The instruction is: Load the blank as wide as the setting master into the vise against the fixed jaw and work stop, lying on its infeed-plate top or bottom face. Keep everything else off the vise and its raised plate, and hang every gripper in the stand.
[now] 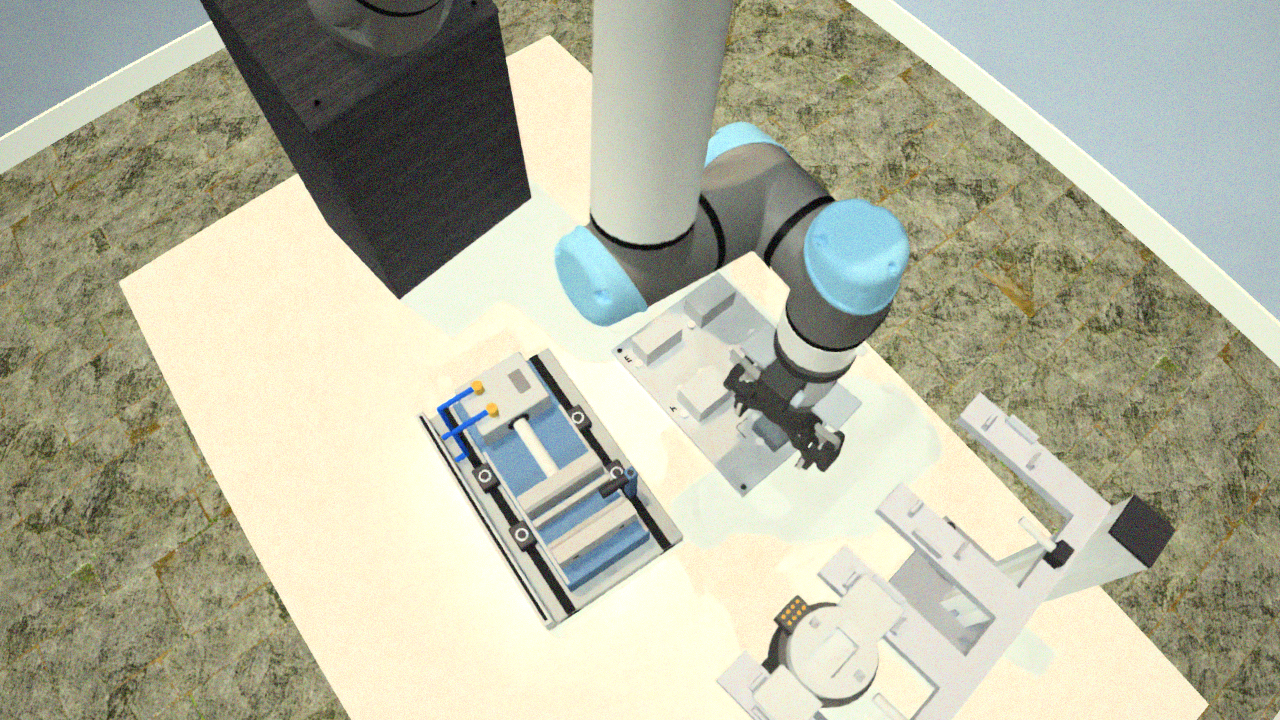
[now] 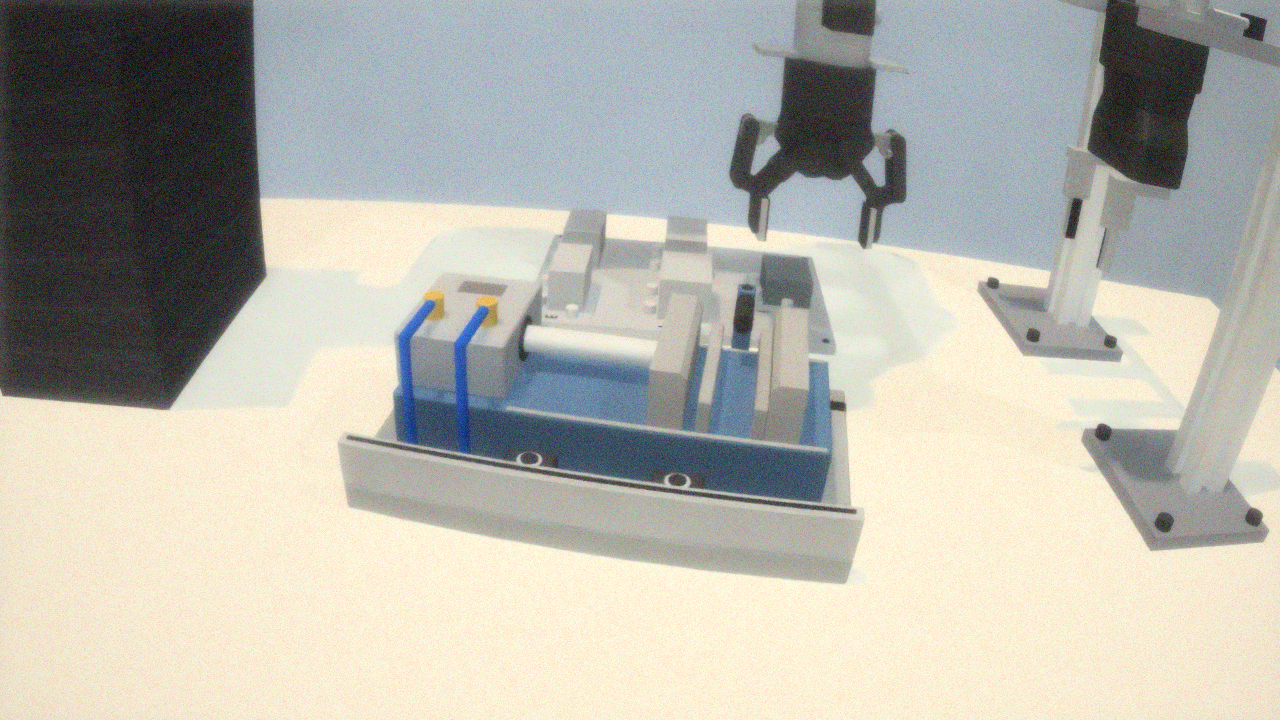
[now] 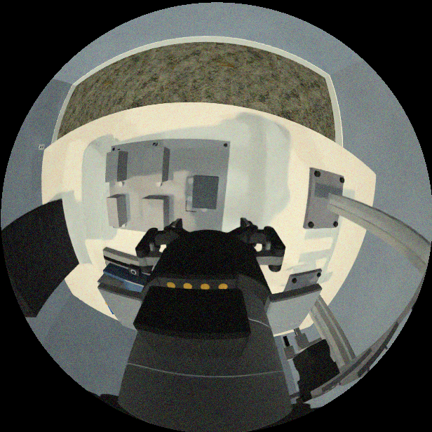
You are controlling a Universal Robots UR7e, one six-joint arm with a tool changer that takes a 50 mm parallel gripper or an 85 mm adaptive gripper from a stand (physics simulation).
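My gripper, the 85 mm adaptive one, is open and empty, high above the infeed plate. A dark grey block, apparently the setting master, lies at the plate's stand-side end. Four light grey blanks stand there, among them a front-left one and a wider one. The blue vise has an empty gap between moving jaw and fixed jaw. The work stop stands behind.
The grey stand holds the black parallel gripper. Thin strips stand between the vise jaws. Blue hoses rise at the vise's cylinder end. A tall black pedestal stands beyond that end.
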